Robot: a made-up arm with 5 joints.
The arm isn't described. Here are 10 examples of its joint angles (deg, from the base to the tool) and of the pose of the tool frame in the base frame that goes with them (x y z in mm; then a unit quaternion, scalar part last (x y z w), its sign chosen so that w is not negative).
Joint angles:
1: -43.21 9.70 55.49 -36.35 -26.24
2: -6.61 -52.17 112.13 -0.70 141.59
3: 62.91 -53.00 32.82 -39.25 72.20
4: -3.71 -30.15 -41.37 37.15 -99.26
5: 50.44 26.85 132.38 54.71 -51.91
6: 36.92 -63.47 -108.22 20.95 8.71
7: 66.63 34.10 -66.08 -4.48 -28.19
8: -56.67 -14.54 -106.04 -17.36 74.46
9: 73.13 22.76 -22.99 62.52 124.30
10: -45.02 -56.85 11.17 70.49 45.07
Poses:
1: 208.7 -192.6 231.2 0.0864 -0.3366 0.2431 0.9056
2: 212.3 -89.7 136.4 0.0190 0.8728 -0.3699 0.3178
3: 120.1 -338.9 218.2 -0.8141 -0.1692 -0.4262 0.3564
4: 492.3 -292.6 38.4 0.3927 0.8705 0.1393 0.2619
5: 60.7 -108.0 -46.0 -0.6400 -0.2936 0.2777 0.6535
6: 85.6 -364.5 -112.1 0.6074 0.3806 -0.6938 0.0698
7: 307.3 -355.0 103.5 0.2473 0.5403 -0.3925 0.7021
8: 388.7 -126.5 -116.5 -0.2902 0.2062 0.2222 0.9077
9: 345.4 -253.9 190.9 0.0927 -0.7979 -0.4592 0.3794
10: 408.0 -20.7 110.3 0.4210 -0.1005 0.1551 0.8880
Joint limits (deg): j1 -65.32..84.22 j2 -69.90..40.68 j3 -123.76..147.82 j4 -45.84..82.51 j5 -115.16..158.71
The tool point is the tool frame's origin. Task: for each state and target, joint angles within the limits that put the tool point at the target. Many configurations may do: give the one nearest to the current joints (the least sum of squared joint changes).
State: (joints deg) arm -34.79 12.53 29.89 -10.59 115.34
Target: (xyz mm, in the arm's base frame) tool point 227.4 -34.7 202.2
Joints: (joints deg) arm -47.83 -0.18 39.61 23.63 102.54
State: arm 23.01 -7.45 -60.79 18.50 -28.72
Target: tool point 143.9 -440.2 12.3
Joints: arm 70.50 -12.05 -71.39 12.35 -15.90
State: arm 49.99 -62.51 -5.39 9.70 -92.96
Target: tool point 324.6 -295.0 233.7
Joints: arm 29.64 -29.02 23.37 3.45 -95.82
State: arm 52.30 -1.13 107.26 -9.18 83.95
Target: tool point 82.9 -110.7 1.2
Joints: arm 55.26 9.54 147.20 0.30 81.60
